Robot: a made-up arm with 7 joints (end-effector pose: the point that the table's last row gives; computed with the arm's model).
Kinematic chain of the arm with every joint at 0, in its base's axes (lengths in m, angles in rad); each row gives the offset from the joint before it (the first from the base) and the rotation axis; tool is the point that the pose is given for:
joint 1: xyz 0 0 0.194 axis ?
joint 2: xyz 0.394 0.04 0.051 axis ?
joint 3: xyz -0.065 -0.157 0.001 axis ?
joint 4: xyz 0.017 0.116 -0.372 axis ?
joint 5: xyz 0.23 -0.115 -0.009 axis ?
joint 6: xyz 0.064 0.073 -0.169 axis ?
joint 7: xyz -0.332 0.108 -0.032 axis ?
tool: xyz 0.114 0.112 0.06
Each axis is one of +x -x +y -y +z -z.
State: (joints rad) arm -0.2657 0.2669 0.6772 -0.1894 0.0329 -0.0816 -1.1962
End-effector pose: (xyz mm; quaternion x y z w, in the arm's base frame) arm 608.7 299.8 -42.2 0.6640 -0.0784 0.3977 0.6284
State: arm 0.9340 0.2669 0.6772 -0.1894 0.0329 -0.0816 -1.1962
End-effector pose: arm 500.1 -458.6 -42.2 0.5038 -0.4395 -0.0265 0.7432
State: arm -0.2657 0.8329 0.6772 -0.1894 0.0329 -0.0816 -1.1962
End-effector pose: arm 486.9 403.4 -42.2 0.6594 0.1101 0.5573 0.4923
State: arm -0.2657 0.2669 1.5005 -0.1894 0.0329 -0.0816 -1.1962
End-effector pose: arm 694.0 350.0 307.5 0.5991 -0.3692 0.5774 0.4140
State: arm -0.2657 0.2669 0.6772 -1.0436 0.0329 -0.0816 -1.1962
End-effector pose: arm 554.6 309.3 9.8 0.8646 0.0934 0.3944 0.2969
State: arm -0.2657 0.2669 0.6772 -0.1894 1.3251 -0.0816 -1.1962
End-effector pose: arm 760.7 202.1 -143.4 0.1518 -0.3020 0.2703 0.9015
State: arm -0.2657 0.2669 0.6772 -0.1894 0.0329 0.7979 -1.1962
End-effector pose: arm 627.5 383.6 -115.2 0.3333 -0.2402 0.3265 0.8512
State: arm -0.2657 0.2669 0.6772 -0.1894 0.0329 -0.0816 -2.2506
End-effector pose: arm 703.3 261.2 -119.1 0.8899 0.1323 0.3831 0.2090
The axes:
joint 1: -z
joint 2: +z
joint 3: -y
joint 4: -x
joint 5: -x
joint 6: -x
joint 7: -x

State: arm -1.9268 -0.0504 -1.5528 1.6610 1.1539 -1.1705 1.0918
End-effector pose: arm 210.9 70.2 147.2 0.5269 0.4802 -0.5216 0.4686
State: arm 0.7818 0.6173 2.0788 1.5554 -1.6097 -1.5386 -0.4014
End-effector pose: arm 395.6 -305.2 442.0 0.3857 -0.5012 0.6991 0.3336
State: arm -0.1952 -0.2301 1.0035 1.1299 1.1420 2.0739 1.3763
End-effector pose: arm 352.6 -103.9 326.6 0.2346 -0.4663 0.1184 0.8447
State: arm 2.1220 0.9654 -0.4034 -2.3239 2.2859 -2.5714 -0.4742
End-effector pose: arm -319.5 -192.1 -330.3 -0.8232 0.5304 0.1832 0.0857
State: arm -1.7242 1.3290 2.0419 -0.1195 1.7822 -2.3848 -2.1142
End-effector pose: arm -341.8 757.8 523.1 -0.1523 -0.5102 -0.1166 0.8384
